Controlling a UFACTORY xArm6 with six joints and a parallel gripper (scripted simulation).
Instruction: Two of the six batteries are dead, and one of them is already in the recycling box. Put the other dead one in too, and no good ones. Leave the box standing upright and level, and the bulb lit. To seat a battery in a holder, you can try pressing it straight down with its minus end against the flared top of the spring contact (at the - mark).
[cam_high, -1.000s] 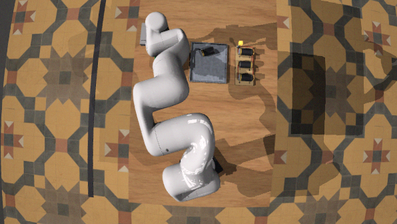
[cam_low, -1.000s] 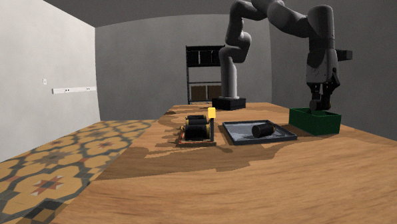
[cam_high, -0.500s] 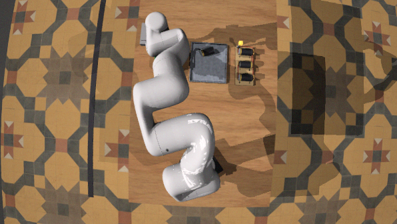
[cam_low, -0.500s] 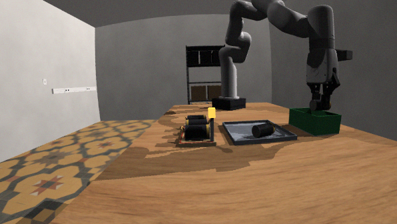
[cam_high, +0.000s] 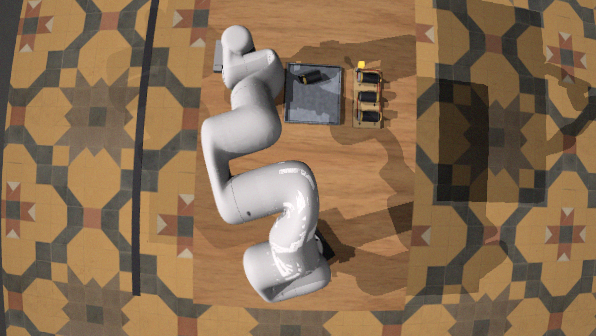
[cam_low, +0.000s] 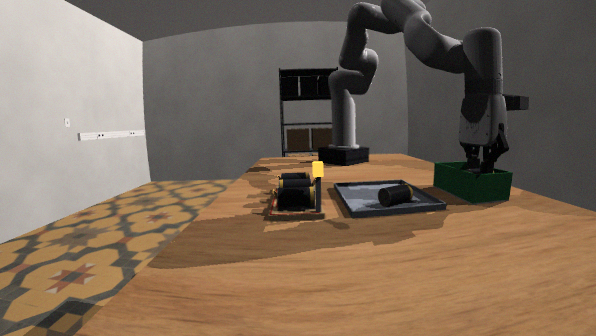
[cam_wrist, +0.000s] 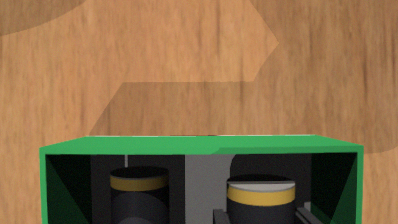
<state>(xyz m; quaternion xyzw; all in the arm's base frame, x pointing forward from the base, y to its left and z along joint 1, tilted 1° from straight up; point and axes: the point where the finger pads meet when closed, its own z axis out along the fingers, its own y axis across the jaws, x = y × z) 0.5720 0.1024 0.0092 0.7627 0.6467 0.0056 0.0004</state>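
Right now my hand is 3 cm past the green recycling box and 4 cm above it. Round my hand: grey tray (8 cm behind, 20 cm to the right, 6 cm below).
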